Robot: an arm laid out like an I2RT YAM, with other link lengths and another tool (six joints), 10 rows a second.
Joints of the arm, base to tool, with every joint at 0 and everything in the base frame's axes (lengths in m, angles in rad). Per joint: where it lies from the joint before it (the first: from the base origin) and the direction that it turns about. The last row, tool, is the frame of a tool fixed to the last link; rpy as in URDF.
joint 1: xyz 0 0 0.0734 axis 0 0 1
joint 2: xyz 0.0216 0.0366 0.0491 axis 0 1 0
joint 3: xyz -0.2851 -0.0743 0 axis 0 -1 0
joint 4: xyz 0.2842 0.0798 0.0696 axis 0 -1 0
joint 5: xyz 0.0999 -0.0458 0.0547 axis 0 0 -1
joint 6: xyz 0.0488 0 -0.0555 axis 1 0 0
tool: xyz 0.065 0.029 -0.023 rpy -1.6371 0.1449 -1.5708
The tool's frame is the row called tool.
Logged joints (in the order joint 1, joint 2, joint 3, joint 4, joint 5, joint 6), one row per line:
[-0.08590, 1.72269, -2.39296, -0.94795, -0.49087, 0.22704]
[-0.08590, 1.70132, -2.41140, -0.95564, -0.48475, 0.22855]
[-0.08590, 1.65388, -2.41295, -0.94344, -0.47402, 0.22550]
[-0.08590, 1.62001, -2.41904, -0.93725, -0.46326, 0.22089]
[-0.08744, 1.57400, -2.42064, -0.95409, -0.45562, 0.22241]
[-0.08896, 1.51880, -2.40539, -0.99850, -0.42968, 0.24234]
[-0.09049, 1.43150, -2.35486, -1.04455, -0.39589, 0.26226]
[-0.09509, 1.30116, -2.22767, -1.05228, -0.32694, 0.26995]
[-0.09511, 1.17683, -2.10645, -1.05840, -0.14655, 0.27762]
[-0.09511, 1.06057, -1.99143, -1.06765, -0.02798, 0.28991]
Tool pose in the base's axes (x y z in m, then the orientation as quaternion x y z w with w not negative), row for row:
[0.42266, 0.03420, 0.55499, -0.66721, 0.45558, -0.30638, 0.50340]
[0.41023, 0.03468, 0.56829, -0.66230, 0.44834, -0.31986, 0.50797]
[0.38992, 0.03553, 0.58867, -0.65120, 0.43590, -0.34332, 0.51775]
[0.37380, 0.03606, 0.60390, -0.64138, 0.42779, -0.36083, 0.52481]
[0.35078, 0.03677, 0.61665, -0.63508, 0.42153, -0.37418, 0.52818]
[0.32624, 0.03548, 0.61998, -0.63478, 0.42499, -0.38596, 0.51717]
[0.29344, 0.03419, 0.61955, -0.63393, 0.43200, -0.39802, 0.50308]
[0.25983, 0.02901, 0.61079, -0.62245, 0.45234, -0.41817, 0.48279]
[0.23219, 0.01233, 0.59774, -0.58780, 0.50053, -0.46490, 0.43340]
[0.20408, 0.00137, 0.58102, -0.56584, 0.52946, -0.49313, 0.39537]
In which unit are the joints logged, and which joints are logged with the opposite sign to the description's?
The joints are logged in radians. Opposite sign: joint 3, joint 6.
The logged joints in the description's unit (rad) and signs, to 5 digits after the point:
[-0.08590, 1.72269, 2.39296, -0.94795, -0.49087, -0.22704]
[-0.08590, 1.70132, 2.41140, -0.95564, -0.48475, -0.22855]
[-0.08590, 1.65388, 2.41295, -0.94344, -0.47402, -0.22550]
[-0.08590, 1.62001, 2.41904, -0.93725, -0.46326, -0.22089]
[-0.08744, 1.57400, 2.42064, -0.95409, -0.45562, -0.22241]
[-0.08896, 1.51880, 2.40539, -0.99850, -0.42968, -0.24234]
[-0.09049, 1.43150, 2.35486, -1.04455, -0.39589, -0.26226]
[-0.09509, 1.30116, 2.22767, -1.05228, -0.32694, -0.26995]
[-0.09511, 1.17683, 2.10645, -1.05840, -0.14655, -0.27762]
[-0.09511, 1.06057, 1.99143, -1.06765, -0.02798, -0.28991]

